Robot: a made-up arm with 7 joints. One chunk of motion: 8 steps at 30 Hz.
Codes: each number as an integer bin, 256 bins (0 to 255) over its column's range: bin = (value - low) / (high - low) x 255, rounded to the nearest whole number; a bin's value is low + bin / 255 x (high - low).
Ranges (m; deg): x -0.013..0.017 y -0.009..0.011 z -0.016..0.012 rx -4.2..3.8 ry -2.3..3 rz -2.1..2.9
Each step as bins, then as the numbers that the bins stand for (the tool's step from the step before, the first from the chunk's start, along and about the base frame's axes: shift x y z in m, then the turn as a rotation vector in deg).
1 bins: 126 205 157 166 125 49
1 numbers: 0.00182 0.00708 0.00124 1.008 0.298 -1.139
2 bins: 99 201 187 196 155 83
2 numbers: -0.00135 0.00676 0.00453 1.949 0.922 -0.473
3 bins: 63 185 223 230 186 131
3 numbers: -0.00559 0.00551 0.00849 3.016 1.566 0.469
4 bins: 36 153 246 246 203 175
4 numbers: -0.00876 0.00300 0.01101 3.518 1.919 1.331
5 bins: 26 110 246 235 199 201
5 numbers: -0.00994 -0.00037 0.01101 3.173 1.836 1.841
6 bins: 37 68 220 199 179 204
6 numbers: -0.00865 -0.00367 0.00816 2.043 1.420 1.900
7 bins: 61 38 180 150 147 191
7 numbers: -0.00582 -0.00602 0.00376 0.506 0.755 1.645
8 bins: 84 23 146 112 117 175
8 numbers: -0.00312 -0.00720 0.00003 -0.686 0.132 1.331
